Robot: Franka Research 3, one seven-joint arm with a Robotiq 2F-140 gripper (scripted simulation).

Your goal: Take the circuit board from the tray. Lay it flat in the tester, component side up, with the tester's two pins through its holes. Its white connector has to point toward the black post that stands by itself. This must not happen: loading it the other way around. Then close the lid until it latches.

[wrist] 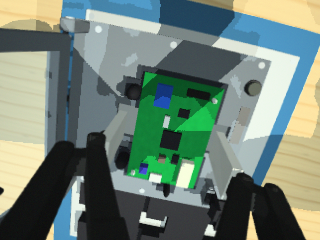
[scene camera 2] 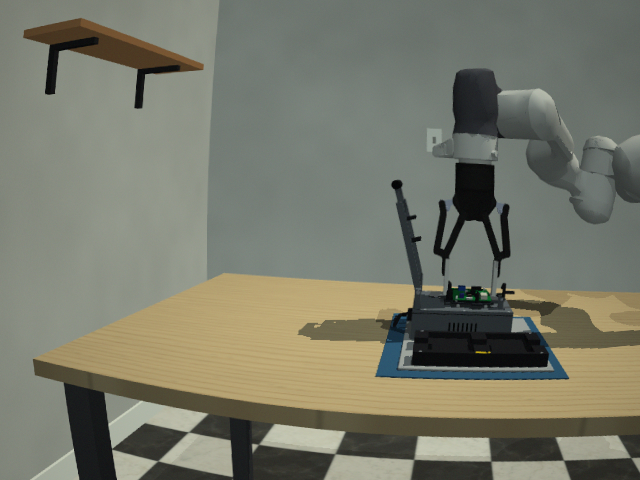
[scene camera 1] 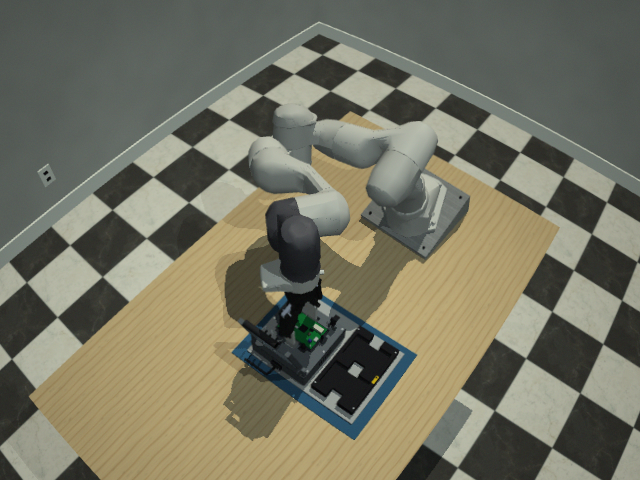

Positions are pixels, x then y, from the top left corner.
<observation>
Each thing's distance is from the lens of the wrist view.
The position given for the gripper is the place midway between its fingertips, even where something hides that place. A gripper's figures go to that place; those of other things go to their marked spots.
gripper (wrist: 169,134): 0.22 m
green circuit board (wrist: 175,118): 0.21 m
</observation>
